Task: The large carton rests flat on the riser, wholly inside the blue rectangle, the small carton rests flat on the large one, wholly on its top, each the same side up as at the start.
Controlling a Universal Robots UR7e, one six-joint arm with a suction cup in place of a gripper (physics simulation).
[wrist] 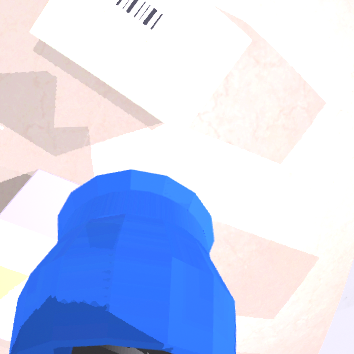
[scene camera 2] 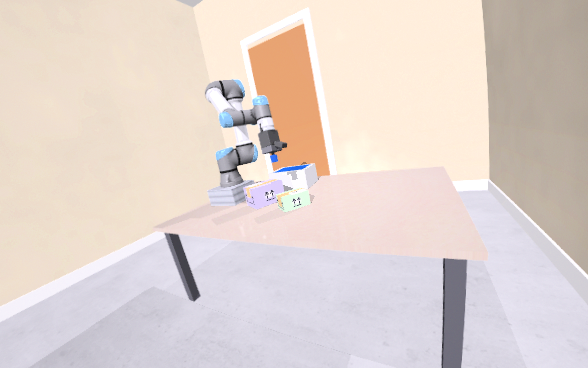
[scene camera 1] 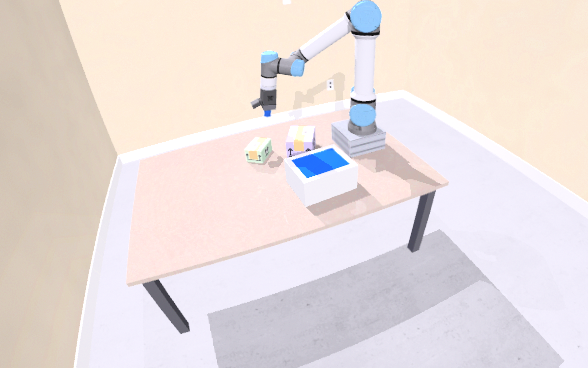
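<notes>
The large lilac carton (scene camera 1: 294,147) (scene camera 2: 264,196) stands upright on the table, beside the white riser (scene camera 1: 330,186) (scene camera 2: 309,177) in scene camera 1. Part of a pale lilac surface, likely this carton, shows at the left in the wrist view. The riser's top bears the blue rectangle (scene camera 1: 327,161) (scene camera 2: 293,169), with a shadow across part of it. The small green carton (scene camera 1: 255,154) (scene camera 2: 294,202) stands upright on the table, apart from the riser, arrows pointing up. My gripper (scene camera 1: 267,114) (scene camera 2: 274,159) (wrist: 132,176), a blue suction cup, is open and hangs in the air above the cartons' height, touching neither.
The arm's base stands on a grey striped block (scene camera 1: 359,140) (scene camera 2: 227,195) at the back of the table (scene camera 1: 200,210) (scene camera 2: 390,215). The riser's walls stand higher than the cartons beside it. A white surface with a barcode shows at the top of the wrist view.
</notes>
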